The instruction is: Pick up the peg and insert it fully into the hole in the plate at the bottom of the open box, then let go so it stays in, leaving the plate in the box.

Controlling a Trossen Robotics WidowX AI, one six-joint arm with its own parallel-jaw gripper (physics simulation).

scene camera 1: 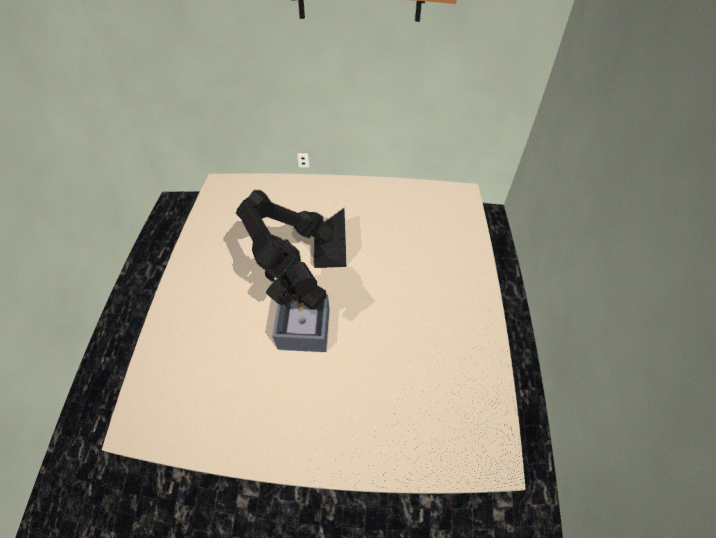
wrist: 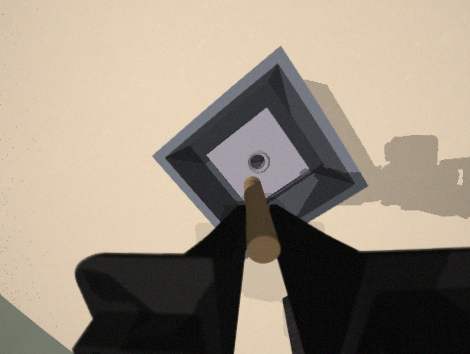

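Seen in the pictures: gripper, fingertip midpoint: (scene camera 1: 298, 300) (wrist: 257, 212); arm's base, link origin: (scene camera 1: 327, 234).
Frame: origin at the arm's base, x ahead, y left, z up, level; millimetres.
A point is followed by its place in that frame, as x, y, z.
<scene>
A brown round peg (scene camera 1: 300, 307) @[358, -28, 76] (wrist: 259, 215) @[357, -36, 117] is held between the fingers of my black gripper (wrist: 257, 212) @[352, -32, 101], which is shut on it. In the wrist view the peg's far tip shows just below the hole, over the plate. The open blue-grey box (scene camera 1: 301, 342) @[427, -26, -20] (wrist: 220, 101) @[424, -43, 11] stands on the table under the gripper. The pale lilac plate (scene camera 1: 294, 328) @[376, -58, -29] (wrist: 267, 130) @[372, -67, -29] lies at its bottom. The round hole (scene camera 1: 302, 320) @[337, -40, -43] (wrist: 258, 161) in the plate shows in both views. In the scene view the arm hides the box's back edge and the fingertips.
The box's four upright walls surround the plate. The dark arm base (scene camera 1: 331, 252) @[82, 25, 1] stands on the pale table (scene camera 1: 405, 347) @[383, 300, -87] behind the box, a little to the right. The arm's shadow falls on the table beside the box.
</scene>
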